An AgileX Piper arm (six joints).
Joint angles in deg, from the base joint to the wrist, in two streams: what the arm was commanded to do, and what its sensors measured. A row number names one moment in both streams.
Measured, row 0:
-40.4, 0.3, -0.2, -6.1, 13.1, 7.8
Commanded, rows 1 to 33:
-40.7, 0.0, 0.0, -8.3, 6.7, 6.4
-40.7, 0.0, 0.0, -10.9, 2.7, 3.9
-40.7, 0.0, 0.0, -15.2, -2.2, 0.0
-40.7, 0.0, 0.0, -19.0, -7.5, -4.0
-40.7, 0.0, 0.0, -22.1, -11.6, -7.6
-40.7, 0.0, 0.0, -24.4, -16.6, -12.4
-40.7, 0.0, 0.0, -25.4, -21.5, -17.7
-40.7, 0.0, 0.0, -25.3, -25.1, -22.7
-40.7, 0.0, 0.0, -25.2, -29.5, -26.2
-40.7, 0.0, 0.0, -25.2, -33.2, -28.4
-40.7, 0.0, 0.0, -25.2, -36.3, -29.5
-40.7, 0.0, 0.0, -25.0, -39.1, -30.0
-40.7, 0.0, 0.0, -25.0, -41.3, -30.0
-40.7, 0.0, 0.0, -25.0, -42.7, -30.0
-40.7, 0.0, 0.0, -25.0, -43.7, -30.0
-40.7, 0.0, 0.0, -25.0, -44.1, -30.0
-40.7, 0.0, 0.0, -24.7, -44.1, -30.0
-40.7, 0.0, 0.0, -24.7, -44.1, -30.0
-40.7, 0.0, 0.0, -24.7, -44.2, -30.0
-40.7, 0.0, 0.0, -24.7, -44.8, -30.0
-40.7, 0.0, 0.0, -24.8, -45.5, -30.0
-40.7, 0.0, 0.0, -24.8, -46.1, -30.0
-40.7, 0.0, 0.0, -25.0, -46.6, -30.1
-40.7, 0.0, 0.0, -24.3, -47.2, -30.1
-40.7, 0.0, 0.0, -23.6, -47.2, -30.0
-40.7, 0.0, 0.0, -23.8, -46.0, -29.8
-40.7, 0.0, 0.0, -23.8, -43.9, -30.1
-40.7, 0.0, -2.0, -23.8, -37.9, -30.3
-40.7, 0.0, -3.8, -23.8, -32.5, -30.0
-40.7, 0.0, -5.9, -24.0, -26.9, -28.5
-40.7, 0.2, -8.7, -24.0, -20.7, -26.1
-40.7, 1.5, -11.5, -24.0, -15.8, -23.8
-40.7, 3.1, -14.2, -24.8, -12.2, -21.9
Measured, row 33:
-40.4, 0.3, -6.0, -24.4, -27.6, -28.2
